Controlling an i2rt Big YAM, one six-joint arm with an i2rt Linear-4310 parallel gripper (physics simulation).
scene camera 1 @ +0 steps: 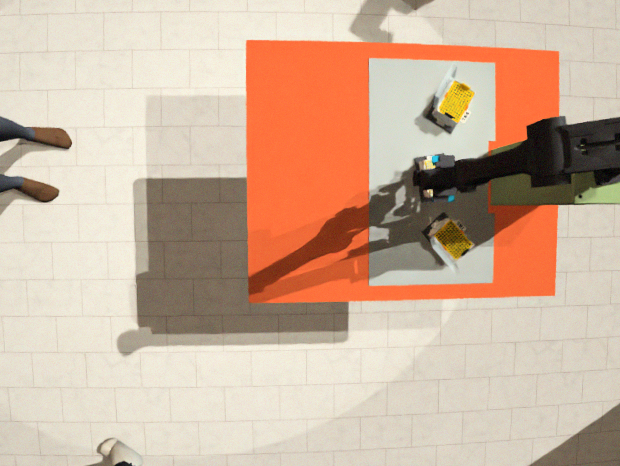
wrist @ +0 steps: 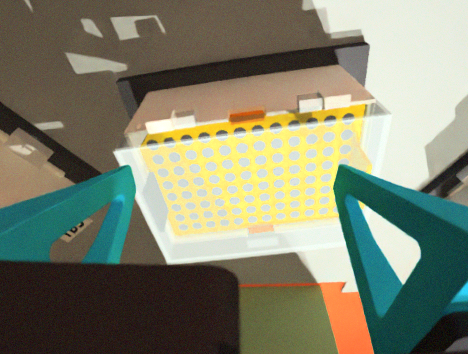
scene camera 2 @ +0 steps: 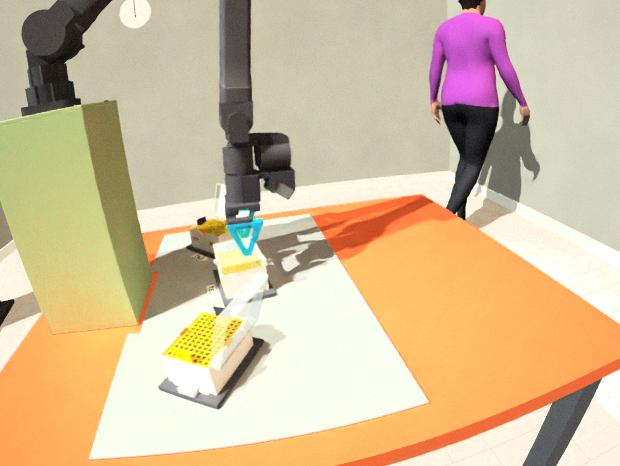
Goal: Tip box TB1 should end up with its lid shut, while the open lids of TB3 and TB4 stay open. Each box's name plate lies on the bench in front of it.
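Frame: origin at the arm's base, x back, y right, z up, level; centimetres.
Seen in the pictures: gripper, between the fingertips: (wrist: 234, 176) (scene camera 2: 246, 246); arm's base, origin of its link: (scene camera 2: 54, 111).
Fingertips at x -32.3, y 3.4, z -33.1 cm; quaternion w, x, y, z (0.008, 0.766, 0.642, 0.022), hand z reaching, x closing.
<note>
Offsets run from my fingertips to a thing's top centre. "spot": to the spot under its first point. Level surfaces: height alone.
Box TB1 @(dx +3.4, dy +0.8, dz -0.1 cm) (scene camera 2: 238, 280) (wrist: 240, 90) is the middle box, largely under the arm in scene camera 1. Its clear lid @(spot: dx +5.6, dy +1.2, dz -0.1 cm) (wrist: 270, 245) lies down over the yellow rack; whether it is fully seated I cannot tell. Its name plate @(spot: dx +9.1, dy +0.2, dz -7.7 cm) (scene camera 2: 210, 289) lies beside it. My gripper (scene camera 1: 441, 178) (scene camera 2: 245, 242) (wrist: 234, 176) is open and empty, its teal fingers above TB1, one toward each side. TB3 (scene camera 1: 453, 239) (scene camera 2: 208, 242) has its lid @(dx -2.4, dy -24.2, dz +7.5 cm) (scene camera 1: 443, 255) (scene camera 2: 220, 197) standing open; its plate @(spot: dx +9.5, dy -17.0, dz -7.7 cm) (wrist: 76, 230) reads TB3. TB4 (scene camera 1: 455, 100) (scene camera 2: 192, 370) has its lid @(dx +7.9, dy +28.4, dz +7.5 cm) (scene camera 1: 446, 82) (scene camera 2: 253, 300) tilted open.
The boxes stand on a pale grey mat @(dz -7.9 cm) (scene camera 1: 395, 100) (scene camera 2: 325, 380) on the orange bench @(dz -8.2 cm) (scene camera 1: 305, 125) (scene camera 2: 451, 300). A green pedestal (scene camera 1: 531, 190) (scene camera 2: 50, 210) carries the arm base beside the mat. A person in a purple top (scene camera 2: 471, 65) is beyond the bench.
</note>
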